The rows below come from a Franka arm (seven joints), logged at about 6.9 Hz.
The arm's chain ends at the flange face. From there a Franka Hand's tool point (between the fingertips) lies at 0.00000 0.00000 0.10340 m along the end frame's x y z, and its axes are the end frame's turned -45 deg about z.
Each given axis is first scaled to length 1.
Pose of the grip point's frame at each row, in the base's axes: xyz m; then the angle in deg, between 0 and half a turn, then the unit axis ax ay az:
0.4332, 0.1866, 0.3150, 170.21, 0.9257, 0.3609, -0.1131
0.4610, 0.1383, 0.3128, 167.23, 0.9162, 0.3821, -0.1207
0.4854, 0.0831, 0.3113, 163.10, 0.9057, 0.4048, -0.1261
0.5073, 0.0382, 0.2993, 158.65, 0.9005, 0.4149, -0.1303
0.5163, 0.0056, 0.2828, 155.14, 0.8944, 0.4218, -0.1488
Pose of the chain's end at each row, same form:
0.4483, 0.2113, 0.4143, 165.99, 0.9972, -0.0209, -0.0720
0.4749, 0.1687, 0.4107, 162.90, 0.9976, 0.0024, -0.0690
0.4963, 0.1207, 0.4070, 158.85, 0.9978, 0.0276, -0.0600
0.5151, 0.0829, 0.3922, 154.57, 0.9981, 0.0390, -0.0486
0.5242, 0.0569, 0.3723, 150.52, 0.9974, 0.0479, -0.0536

